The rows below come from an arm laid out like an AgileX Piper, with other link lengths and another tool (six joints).
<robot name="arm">
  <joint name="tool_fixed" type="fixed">
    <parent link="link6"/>
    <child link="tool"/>
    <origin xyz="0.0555 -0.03 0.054" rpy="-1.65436 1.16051 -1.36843"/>
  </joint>
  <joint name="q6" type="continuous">
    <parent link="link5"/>
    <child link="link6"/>
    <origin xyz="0.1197 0 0.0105"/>
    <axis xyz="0.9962 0 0.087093"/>
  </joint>
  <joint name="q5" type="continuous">
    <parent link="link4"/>
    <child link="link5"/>
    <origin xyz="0 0 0"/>
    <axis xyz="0 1 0"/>
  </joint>
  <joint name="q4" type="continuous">
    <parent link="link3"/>
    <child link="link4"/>
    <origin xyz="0.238 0 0.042"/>
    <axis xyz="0.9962 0 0.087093"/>
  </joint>
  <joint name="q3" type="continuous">
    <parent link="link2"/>
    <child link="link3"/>
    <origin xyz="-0.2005 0 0.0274"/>
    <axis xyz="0 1 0"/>
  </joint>
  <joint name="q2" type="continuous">
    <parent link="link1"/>
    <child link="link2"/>
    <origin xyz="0 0 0"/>
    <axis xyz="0 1 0"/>
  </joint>
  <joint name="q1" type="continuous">
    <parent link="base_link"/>
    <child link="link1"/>
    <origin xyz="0 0 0.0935"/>
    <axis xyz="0 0 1"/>
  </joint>
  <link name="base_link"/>
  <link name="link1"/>
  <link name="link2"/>
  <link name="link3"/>
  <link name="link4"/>
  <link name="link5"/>
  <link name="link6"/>
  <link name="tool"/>
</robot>
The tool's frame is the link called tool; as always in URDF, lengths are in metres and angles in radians. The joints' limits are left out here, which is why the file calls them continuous.
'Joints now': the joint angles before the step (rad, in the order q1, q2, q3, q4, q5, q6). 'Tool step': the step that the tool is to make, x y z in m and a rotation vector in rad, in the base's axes. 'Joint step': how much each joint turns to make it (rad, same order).
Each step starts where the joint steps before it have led.
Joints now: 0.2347, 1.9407, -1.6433, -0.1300, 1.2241, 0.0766
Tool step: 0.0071, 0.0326, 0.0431, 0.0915, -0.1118, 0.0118
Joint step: 0.0568, -0.0477, -0.0803, 0.0521, -0.0001, 0.0383
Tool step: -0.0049, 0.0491, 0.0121, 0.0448, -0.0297, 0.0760
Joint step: 0.1075, 0.0110, -0.0547, 0.0234, 0.0025, 0.0313
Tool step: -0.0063, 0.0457, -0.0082, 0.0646, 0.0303, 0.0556
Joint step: 0.0811, 0.0650, -0.0692, 0.0641, 0.0047, 0.0242
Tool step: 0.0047, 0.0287, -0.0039, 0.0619, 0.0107, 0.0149
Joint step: 0.0343, 0.0855, -0.1083, 0.0535, 0.0021, 0.0192
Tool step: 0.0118, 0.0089, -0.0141, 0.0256, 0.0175, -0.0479
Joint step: 0.0044, 0.1039, -0.1044, 0.0132, -0.0006, 0.0552
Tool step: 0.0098, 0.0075, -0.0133, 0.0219, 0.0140, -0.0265
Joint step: 0.0000, 0.0908, -0.0922, 0.0170, 0.0004, 0.0280
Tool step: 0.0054, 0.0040, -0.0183, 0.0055, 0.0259, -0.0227
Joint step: 0.0001, 0.0766, -0.0586, 0.0101, -0.0004, 0.0239
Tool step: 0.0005, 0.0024, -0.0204, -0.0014, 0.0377, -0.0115
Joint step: -0.0001, 0.0579, -0.0262, 0.0142, 0.0005, 0.0114
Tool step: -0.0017, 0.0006, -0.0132, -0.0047, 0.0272, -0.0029
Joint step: 0.0001, 0.0273, -0.0013, 0.0088, -0.0003, 0.0024
